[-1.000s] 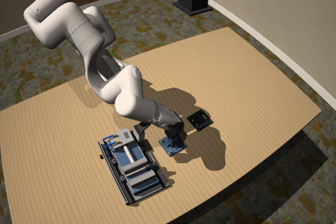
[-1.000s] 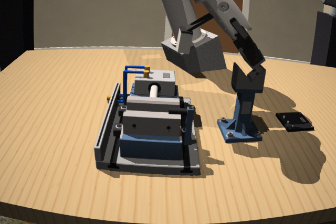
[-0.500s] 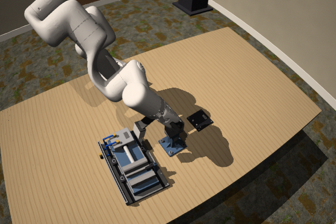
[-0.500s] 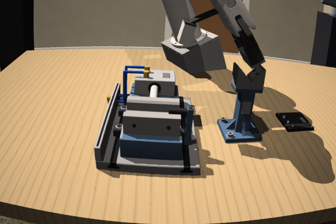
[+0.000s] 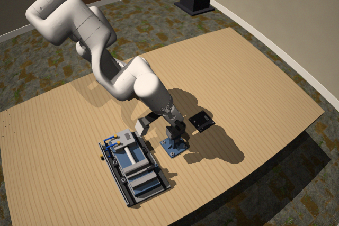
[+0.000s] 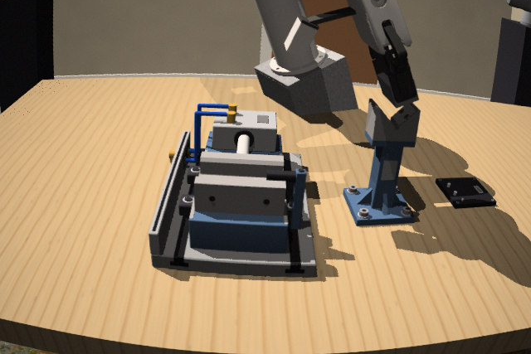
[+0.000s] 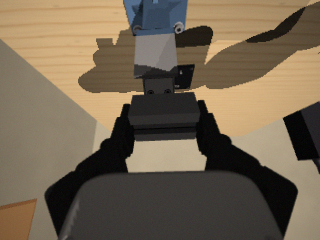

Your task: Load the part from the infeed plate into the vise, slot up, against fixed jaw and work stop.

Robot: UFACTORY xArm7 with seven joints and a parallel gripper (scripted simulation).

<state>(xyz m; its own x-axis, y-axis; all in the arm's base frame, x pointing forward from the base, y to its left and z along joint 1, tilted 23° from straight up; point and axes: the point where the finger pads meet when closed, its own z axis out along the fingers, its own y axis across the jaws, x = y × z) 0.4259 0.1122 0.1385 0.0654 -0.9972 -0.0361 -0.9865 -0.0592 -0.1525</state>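
Right now my hand is right at the part. From my hand the other things lie so: work stop: 8 cm ahead, 16 cm to the right, 10 cm below; blue base: 19 cm below; blue stand: 14 cm below.
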